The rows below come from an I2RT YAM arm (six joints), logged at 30 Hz.
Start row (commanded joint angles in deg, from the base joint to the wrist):
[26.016, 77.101, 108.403, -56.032, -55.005, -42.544]
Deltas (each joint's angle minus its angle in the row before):
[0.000, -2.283, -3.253, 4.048, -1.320, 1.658]
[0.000, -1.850, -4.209, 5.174, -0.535, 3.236]
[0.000, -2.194, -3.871, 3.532, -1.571, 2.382]
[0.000, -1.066, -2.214, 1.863, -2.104, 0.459]
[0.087, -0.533, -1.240, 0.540, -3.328, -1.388]
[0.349, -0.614, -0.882, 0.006, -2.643, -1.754]
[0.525, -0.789, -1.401, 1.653, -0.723, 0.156]
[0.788, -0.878, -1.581, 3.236, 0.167, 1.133]
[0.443, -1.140, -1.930, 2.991, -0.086, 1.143]
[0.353, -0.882, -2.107, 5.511, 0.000, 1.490]
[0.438, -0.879, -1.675, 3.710, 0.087, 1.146]
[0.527, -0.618, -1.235, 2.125, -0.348, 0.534]
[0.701, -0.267, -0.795, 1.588, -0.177, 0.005]
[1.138, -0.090, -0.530, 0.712, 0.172, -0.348]
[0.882, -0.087, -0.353, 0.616, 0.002, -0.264]
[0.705, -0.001, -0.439, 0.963, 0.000, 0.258]
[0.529, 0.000, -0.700, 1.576, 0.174, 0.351]
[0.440, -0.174, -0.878, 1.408, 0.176, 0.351]
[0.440, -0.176, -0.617, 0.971, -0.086, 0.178]
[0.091, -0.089, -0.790, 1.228, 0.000, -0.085]
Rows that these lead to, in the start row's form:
[26.016, 74.818, 105.150, -51.984, -56.325, -40.886]
[26.016, 72.968, 100.941, -46.810, -56.860, -37.650]
[26.016, 70.774, 97.070, -43.278, -58.431, -35.268]
[26.016, 69.708, 94.856, -41.415, -60.535, -34.809]
[26.103, 69.175, 93.616, -40.875, -63.863, -36.197]
[26.452, 68.561, 92.734, -40.869, -66.506, -37.951]
[26.977, 67.772, 91.333, -39.216, -67.229, -37.795]
[27.765, 66.894, 89.752, -35.980, -67.062, -36.662]
[28.208, 65.754, 87.822, -32.989, -67.148, -35.519]
[28.561, 64.872, 85.715, -27.478, -67.148, -34.029]
[28.999, 63.993, 84.040, -23.768, -67.061, -32.883]
[29.526, 63.375, 82.805, -21.643, -67.409, -32.349]
[30.227, 63.108, 82.010, -20.055, -67.586, -32.344]
[31.365, 63.018, 81.480, -19.343, -67.414, -32.692]
[32.247, 62.931, 81.127, -18.727, -67.412, -32.956]
[32.952, 62.930, 80.688, -17.764, -67.412, -32.698]
[33.481, 62.930, 79.988, -16.188, -67.238, -32.347]
[33.921, 62.756, 79.110, -14.780, -67.062, -31.996]
[34.361, 62.580, 78.493, -13.809, -67.148, -31.818]
[34.452, 62.491, 77.703, -12.581, -67.148, -31.903]

